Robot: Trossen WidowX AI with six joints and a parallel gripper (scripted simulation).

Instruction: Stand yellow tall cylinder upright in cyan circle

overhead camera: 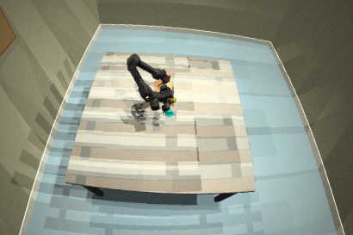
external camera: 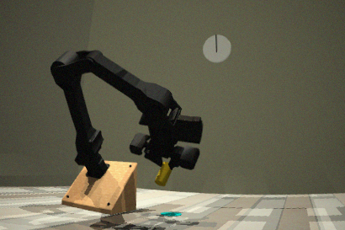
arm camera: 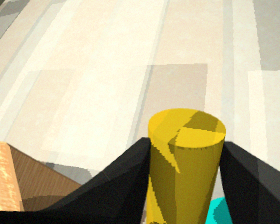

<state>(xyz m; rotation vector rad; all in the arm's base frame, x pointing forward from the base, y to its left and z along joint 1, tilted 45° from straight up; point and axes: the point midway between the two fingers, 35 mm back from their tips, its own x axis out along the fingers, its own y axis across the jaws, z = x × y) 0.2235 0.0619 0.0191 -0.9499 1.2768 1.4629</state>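
The cyan circle is 3 cm ahead of my gripper tip, 2 cm to the right of it and 14 cm below it. Also, from my gripper tip: yellow cylinder (1 cm to the right, 2 cm below).
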